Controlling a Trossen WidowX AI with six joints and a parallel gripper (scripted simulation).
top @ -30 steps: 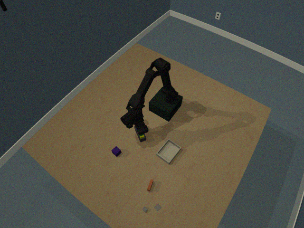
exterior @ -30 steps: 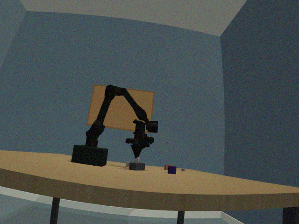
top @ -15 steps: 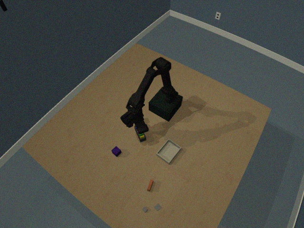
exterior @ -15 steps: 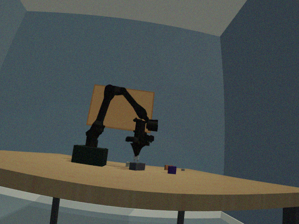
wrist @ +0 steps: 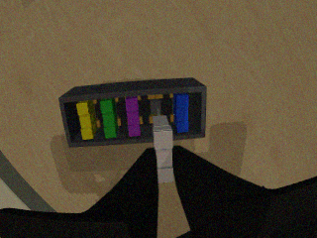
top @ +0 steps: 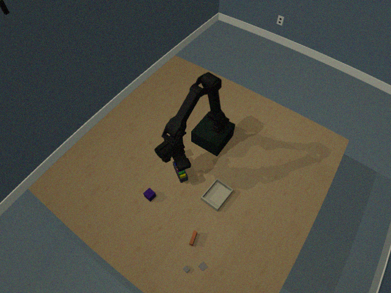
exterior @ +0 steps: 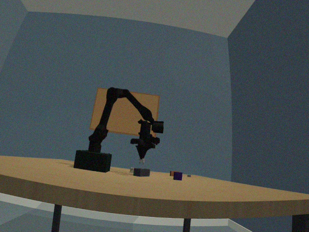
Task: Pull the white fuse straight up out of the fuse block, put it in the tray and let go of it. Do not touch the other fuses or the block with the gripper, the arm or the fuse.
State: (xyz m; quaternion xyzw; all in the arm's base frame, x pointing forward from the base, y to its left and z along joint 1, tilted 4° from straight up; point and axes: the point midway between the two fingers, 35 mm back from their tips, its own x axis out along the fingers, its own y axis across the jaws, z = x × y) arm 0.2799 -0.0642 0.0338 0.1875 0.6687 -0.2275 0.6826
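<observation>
The white tray is 24 cm to the left of my gripper tip, 9 cm below it and 2 cm ahead of it. Round my gripper tip: white fuse: 1 cm below.
</observation>
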